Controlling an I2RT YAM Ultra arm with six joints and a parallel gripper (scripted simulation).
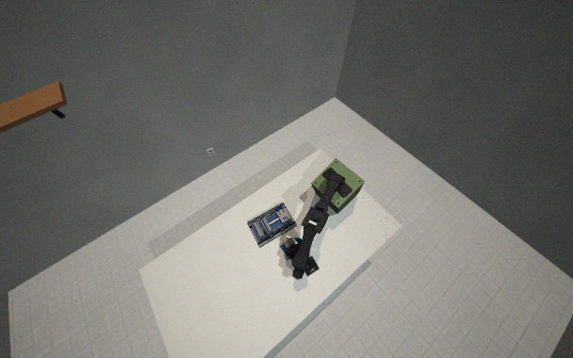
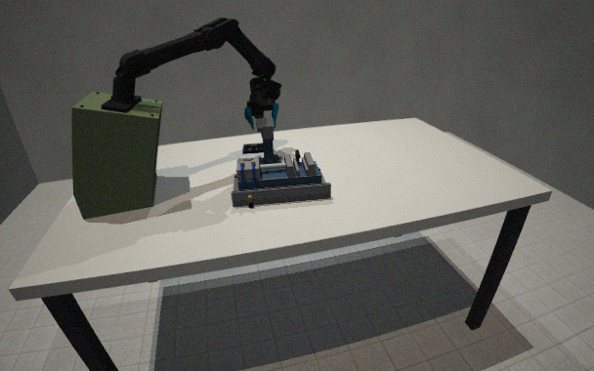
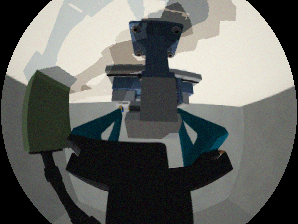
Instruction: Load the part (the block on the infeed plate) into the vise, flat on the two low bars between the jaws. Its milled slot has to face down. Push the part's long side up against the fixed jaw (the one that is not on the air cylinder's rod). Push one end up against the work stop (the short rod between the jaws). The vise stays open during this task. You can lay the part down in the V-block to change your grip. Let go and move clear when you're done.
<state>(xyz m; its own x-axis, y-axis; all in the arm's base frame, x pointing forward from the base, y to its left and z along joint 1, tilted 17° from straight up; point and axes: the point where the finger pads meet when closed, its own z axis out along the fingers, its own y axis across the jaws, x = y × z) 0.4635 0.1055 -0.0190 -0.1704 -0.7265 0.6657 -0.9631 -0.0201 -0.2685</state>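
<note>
Right now my hand is 10 mm to the right of the grey block part. From my hand the other things lie so: cylinder rod: 190 mm to the right, 70 mm below; then air cylinder: 190 mm to the right, 80 mm behind, 70 mm below; then vise: 190 mm to the right, 110 mm below, 20 mm ahead.
</note>
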